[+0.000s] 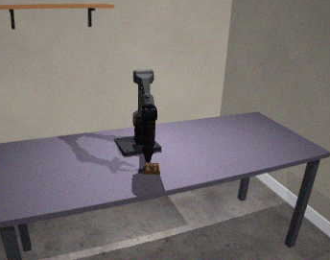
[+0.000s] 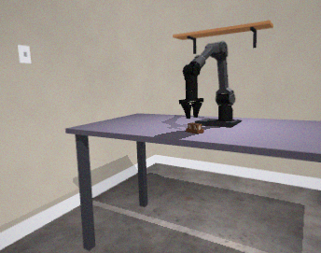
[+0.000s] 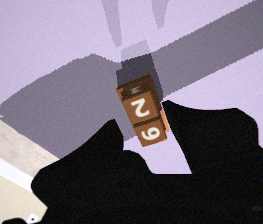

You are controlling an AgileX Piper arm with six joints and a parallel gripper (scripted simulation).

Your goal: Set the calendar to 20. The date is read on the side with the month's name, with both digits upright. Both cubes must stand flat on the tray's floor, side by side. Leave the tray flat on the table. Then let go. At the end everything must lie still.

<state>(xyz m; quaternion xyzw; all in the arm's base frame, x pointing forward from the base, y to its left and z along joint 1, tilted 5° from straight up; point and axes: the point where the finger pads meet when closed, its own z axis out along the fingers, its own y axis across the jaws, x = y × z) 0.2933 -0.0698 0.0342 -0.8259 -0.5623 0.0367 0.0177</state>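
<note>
My gripper is now 60 mm above the brown tray, 20 mm to the right of it and 10 mm short of it.
</note>
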